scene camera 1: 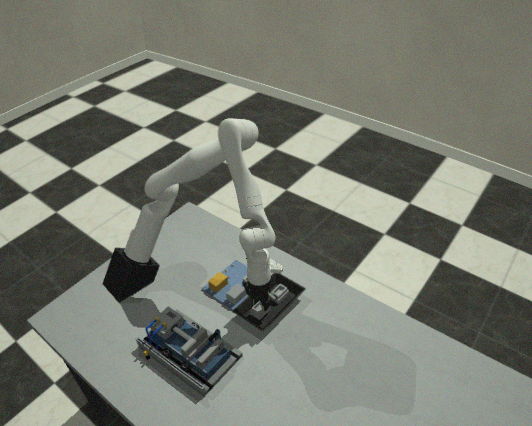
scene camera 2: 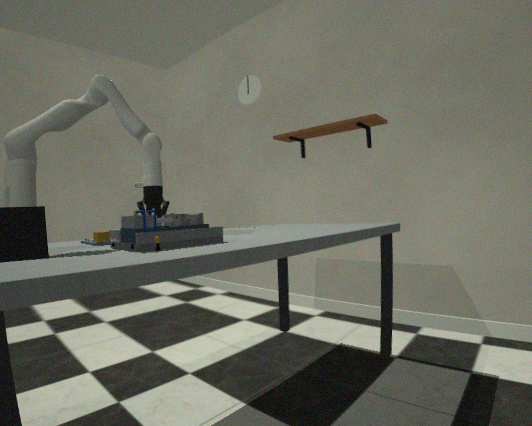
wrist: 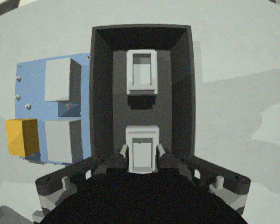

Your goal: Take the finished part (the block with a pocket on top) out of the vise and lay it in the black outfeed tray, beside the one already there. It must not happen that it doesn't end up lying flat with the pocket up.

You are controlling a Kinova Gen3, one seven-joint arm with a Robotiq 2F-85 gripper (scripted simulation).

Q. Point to a brass block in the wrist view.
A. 26,131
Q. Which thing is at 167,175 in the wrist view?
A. My gripper.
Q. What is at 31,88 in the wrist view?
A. A blue fixture plate.
